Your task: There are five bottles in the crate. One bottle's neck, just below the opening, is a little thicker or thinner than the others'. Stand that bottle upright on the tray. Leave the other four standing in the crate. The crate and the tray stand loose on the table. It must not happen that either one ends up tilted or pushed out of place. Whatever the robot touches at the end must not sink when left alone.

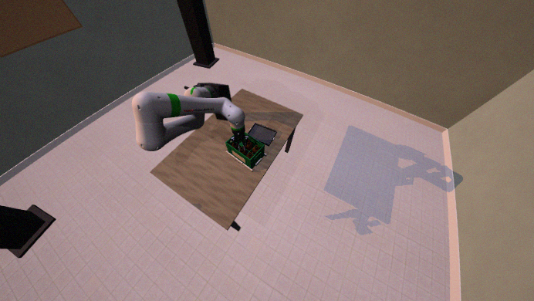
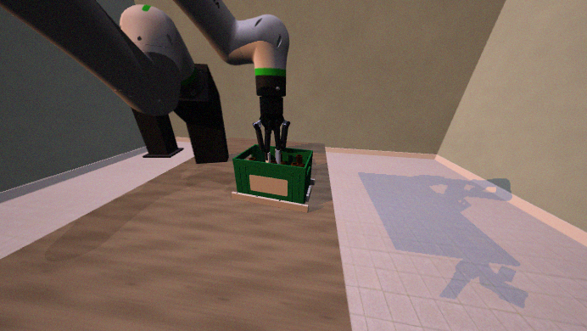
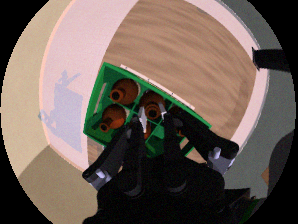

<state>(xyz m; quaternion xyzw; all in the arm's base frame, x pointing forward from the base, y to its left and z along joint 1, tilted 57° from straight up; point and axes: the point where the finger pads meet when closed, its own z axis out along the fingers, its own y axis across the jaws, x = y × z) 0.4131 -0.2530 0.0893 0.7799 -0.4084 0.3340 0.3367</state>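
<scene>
Right now my hand is 90 mm above the brown bottle. The rest, counted from my hand: dark tray: 310 mm to the left, 160 mm below, 60 mm ahead; green crate: 90 mm below, 40 mm to the left, 10 mm ahead.
</scene>
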